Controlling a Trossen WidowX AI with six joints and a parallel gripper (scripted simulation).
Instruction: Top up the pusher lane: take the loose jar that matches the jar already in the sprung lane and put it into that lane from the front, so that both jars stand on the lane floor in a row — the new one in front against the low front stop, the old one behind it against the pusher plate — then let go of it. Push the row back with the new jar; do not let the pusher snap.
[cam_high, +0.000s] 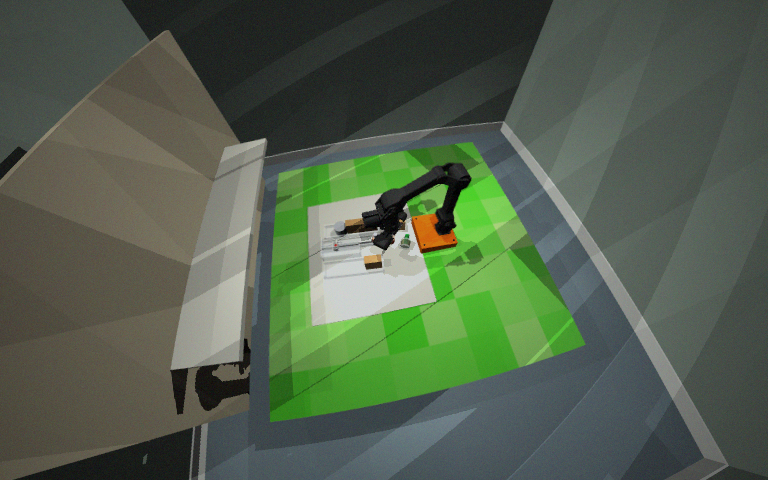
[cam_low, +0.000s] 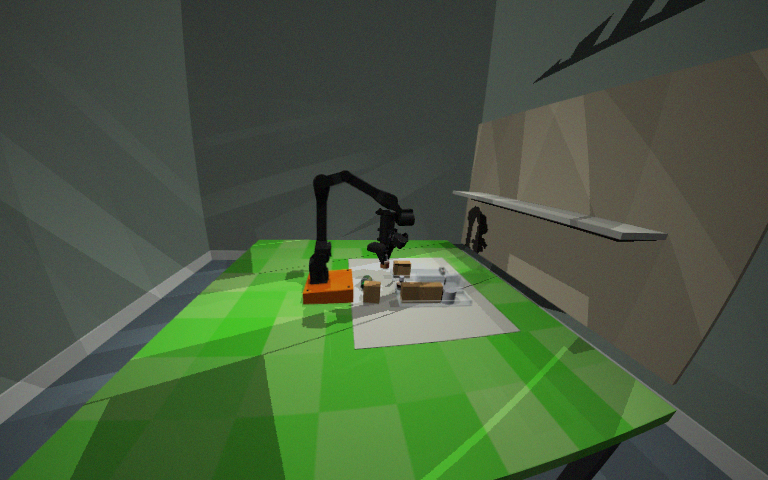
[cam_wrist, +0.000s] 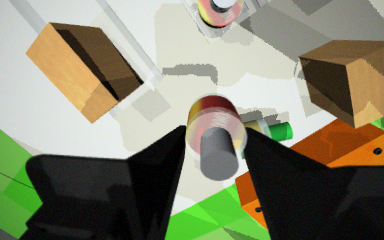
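My gripper tip is now 21 cm short of the clear lane tray, 8 cm above it and 5 cm to the left of it. From my gripper tip the other things lie so: grey cylinder (22 cm ahead, 15 cm to the right, 7 cm below).
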